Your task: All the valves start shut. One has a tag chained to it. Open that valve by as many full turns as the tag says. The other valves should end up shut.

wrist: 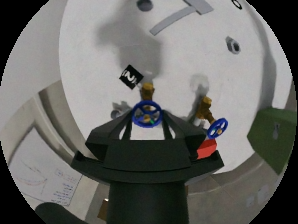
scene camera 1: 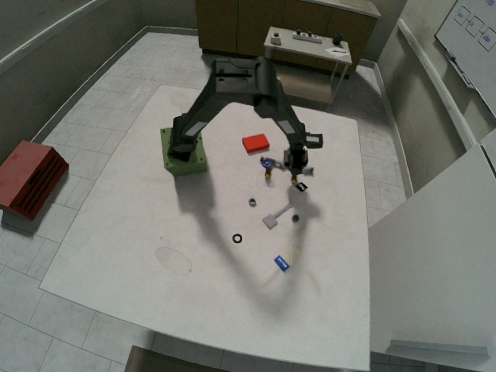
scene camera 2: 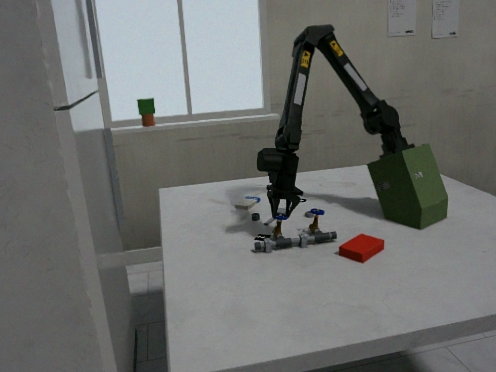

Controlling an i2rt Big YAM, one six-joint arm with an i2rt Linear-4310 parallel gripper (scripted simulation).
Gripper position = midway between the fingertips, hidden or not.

Observation:
In view: the gripper (scene camera 2: 280, 218) and a red block (scene camera 2: 361, 248).
The gripper also shows in the wrist view (wrist: 147, 113).

